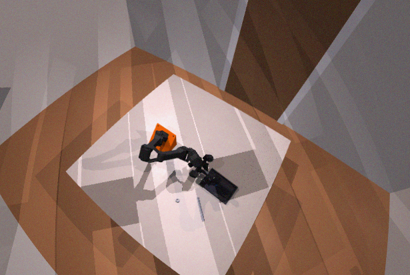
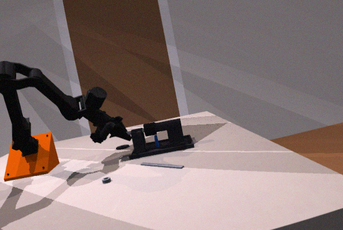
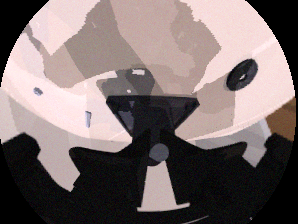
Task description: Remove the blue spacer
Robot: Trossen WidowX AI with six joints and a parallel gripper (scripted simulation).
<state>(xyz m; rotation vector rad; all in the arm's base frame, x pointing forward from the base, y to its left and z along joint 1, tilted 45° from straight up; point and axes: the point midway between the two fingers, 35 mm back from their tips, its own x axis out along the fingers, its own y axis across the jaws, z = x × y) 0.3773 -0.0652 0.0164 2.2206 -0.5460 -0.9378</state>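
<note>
Right now the grey shaft is 5 cm ahead of my gripper tip, 3 cm above it and 1 cm to the right of it. Also, from my gripper tip: flat bar (21 cm to the right, 8 cm ahead, 5 cm below); then blue spacer (9 cm ahead, 2 cm below, 1 cm to the right).
</note>
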